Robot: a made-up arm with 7 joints. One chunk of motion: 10 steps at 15 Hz.
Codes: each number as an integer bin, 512 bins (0 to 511) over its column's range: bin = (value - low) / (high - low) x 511, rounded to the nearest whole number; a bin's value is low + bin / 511 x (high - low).
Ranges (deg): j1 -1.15..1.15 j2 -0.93..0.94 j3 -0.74..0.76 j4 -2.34..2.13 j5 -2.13..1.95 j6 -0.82..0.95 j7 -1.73..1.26
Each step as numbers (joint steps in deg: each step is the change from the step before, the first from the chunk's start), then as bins.
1 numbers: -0.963 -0.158 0.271 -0.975 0.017 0.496 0.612
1 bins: 42 211 344 156 269 380 400
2 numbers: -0.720 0.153 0.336 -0.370 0.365 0.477 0.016
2 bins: 96 296 367 225 312 374 298
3 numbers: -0.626 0.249 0.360 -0.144 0.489 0.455 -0.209
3 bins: 116 322 375 251 328 368 260
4 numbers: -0.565 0.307 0.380 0.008 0.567 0.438 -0.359
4 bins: 130 338 382 268 338 363 234
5 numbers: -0.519 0.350 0.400 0.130 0.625 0.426 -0.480
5 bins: 140 350 388 282 345 360 214
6 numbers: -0.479 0.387 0.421 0.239 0.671 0.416 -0.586
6 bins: 149 360 396 295 351 357 196
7 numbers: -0.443 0.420 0.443 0.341 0.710 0.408 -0.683
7 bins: 157 369 403 306 356 355 179
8 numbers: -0.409 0.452 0.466 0.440 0.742 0.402 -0.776
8 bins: 165 378 411 318 360 353 163
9 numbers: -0.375 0.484 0.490 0.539 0.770 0.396 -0.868
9 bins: 172 386 419 329 363 351 147
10 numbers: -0.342 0.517 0.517 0.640 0.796 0.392 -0.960
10 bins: 180 395 428 341 366 350 132
